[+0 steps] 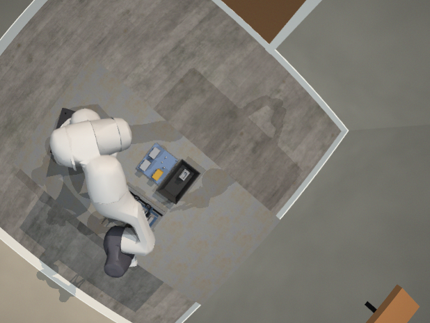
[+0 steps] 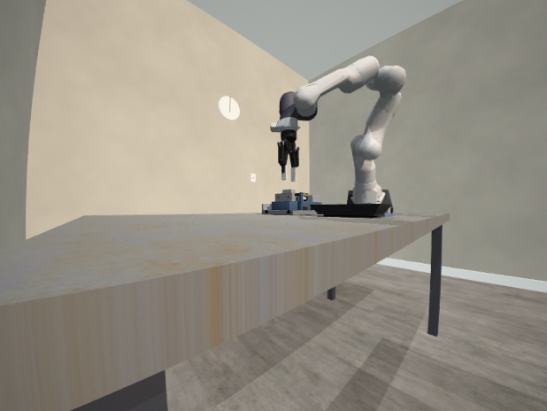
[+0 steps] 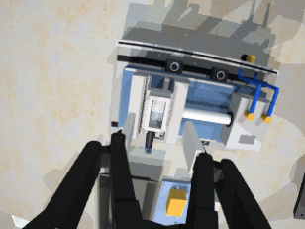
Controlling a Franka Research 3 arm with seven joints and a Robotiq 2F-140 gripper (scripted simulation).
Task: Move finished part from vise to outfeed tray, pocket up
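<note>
Now: the blue vise 150 mm below my hand, 60 mm behind it and 10 mm to the right of it. From my hand the other things lie so: orange block: 240 mm to the left, 160 mm below, 130 mm behind; blue fixture plate: 280 mm to the left, 180 mm below, 180 mm behind.
</note>
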